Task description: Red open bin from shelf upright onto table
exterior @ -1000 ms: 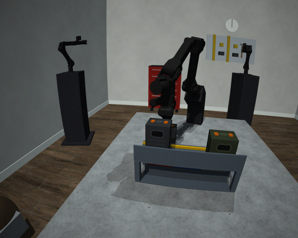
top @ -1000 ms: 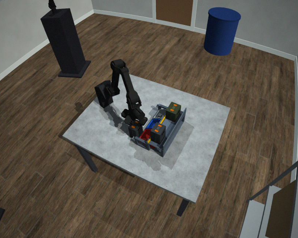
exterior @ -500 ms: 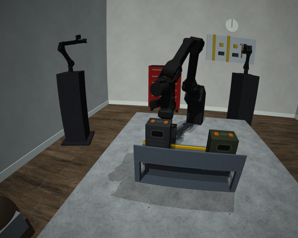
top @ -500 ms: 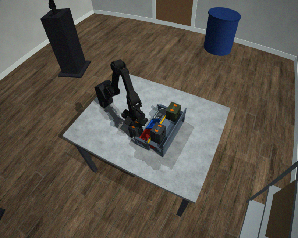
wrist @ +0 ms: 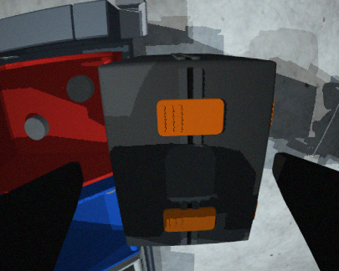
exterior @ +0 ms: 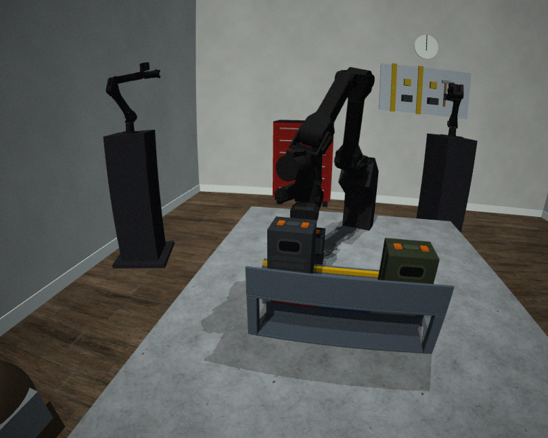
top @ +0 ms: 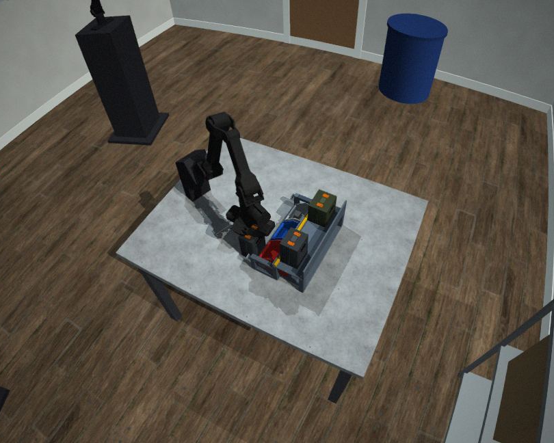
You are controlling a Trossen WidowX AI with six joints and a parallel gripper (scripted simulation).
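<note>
The red open bin is 11 cm ahead of my hand, 4 cm to the right of it and 11 cm below it. Also, from my hand: yellow rail 18 cm ahead, 6 cm to the left, 5 cm below; then grey bin 18 cm ahead, 17 cm to the left, 11 cm below; then blue bin 14 cm ahead, 7 cm to the left, 11 cm below.
</note>
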